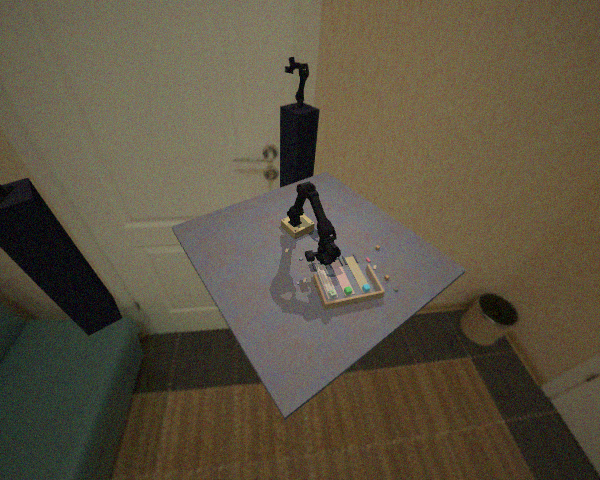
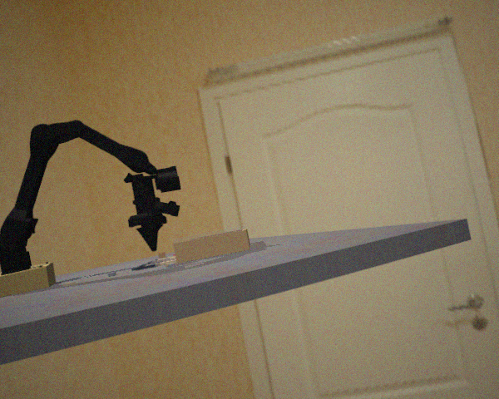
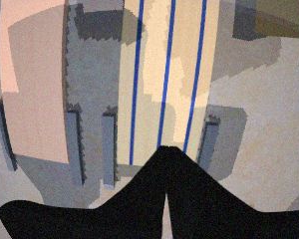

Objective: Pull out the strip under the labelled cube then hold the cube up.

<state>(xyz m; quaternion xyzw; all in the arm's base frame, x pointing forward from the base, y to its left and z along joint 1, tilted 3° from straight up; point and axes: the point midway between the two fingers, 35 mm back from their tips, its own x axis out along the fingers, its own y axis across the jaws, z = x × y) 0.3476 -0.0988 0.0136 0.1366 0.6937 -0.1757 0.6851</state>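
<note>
The strip is 80 mm ahead of my gripper tip, 40 mm to the right of it and 40 mm below it.
</note>
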